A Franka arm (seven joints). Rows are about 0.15 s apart.
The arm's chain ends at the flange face. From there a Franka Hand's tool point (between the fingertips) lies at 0.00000 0.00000 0.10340 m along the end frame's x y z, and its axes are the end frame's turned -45 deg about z.
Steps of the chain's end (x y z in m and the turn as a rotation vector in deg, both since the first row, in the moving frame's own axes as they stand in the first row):
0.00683 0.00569 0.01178 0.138 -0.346 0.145
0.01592 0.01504 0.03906 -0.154 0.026 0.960
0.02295 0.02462 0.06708 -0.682 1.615 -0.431
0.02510 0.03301 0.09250 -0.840 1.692 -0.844
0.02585 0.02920 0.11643 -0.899 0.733 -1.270
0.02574 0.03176 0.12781 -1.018 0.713 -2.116
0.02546 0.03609 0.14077 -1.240 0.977 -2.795
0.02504 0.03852 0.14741 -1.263 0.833 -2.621
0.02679 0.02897 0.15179 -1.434 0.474 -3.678
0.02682 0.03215 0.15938 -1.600 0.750 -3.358
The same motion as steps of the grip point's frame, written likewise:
0.00054 0.00824 0.01178 0.342 -0.147 0.145
0.00046 0.02212 0.03906 -0.127 -0.091 0.960
0.00002 0.03656 0.06703 -1.624 0.660 -0.431
-0.00448 0.04431 0.09244 -1.790 0.602 -0.844
-0.00256 0.04101 0.11641 -1.154 -0.117 -1.270
-0.00461 0.04287 0.12779 -1.224 -0.216 -2.116
-0.00778 0.04636 0.14073 -1.568 -0.186 -2.795
-0.01002 0.04763 0.14737 -1.482 -0.304 -2.621
-0.00269 0.04190 0.15175 -1.349 -0.679 -3.678
-0.00476 0.04473 0.15933 -1.662 -0.601 -3.358

